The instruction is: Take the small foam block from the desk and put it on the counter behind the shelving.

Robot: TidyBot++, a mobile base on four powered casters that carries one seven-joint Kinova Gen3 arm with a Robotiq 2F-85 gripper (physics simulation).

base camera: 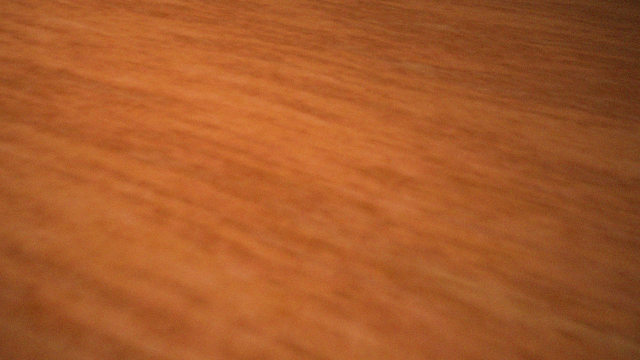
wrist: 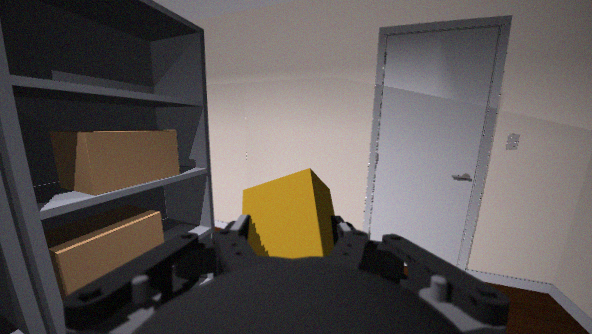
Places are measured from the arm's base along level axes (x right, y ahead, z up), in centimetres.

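Pixels of known places: gripper, fingertip midpoint: (wrist: 290,227).
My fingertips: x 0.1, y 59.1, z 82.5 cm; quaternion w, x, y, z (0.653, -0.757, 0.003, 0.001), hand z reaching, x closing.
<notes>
Ahead of a thing's pixels: the offset from my fingertips to its middle. Level surfaces: height alone.
The foam block @[dx +0.2, dy -0.8, dz -0.9 cm] (wrist: 282,215) is yellow and shows in the middle of the wrist view, tilted between the fingers. My gripper (wrist: 290,227) is shut on it, with a fingertip against each side; its lower part is hidden behind the gripper body. The grey shelving (wrist: 206,125) stands at the left of the wrist view, beyond the gripper. The desk and the counter do not show in the wrist view.
Two brown boxes @[dx -88.6, dy +97.3, dz -9.6 cm] (wrist: 130,160) @[dx -94.3, dy +83.0, dz -55.3 cm] (wrist: 110,250) sit on the shelves. A pale wall (wrist: 290,120) is ahead, with a closed grey door (wrist: 430,135) to the right. The base camera shows orange-brown wood-grained floor @[dz -122.1 cm] (base camera: 320,180), blurred.
</notes>
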